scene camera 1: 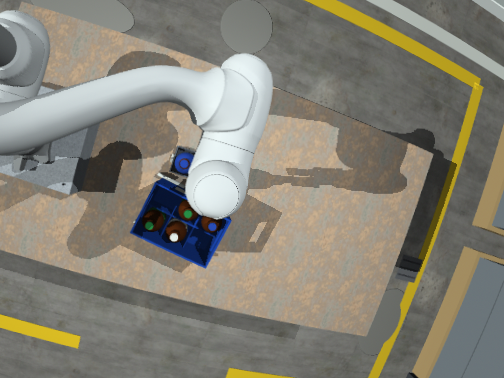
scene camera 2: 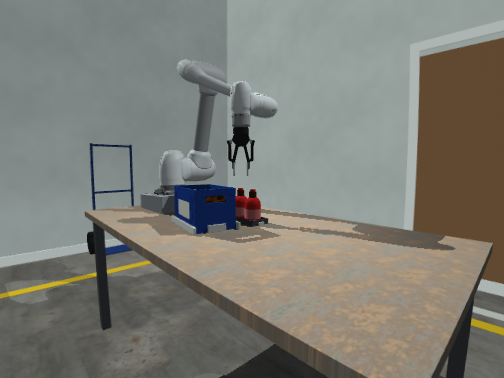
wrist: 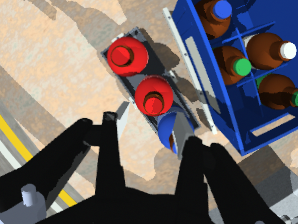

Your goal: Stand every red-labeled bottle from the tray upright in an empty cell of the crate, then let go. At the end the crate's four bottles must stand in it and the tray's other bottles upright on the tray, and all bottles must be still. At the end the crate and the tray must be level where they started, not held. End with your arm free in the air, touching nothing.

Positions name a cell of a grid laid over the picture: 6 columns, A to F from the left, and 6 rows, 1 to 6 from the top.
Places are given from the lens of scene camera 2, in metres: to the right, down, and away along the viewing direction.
blue crate (scene camera 2: C4): -0.25, 0.06, 1.09
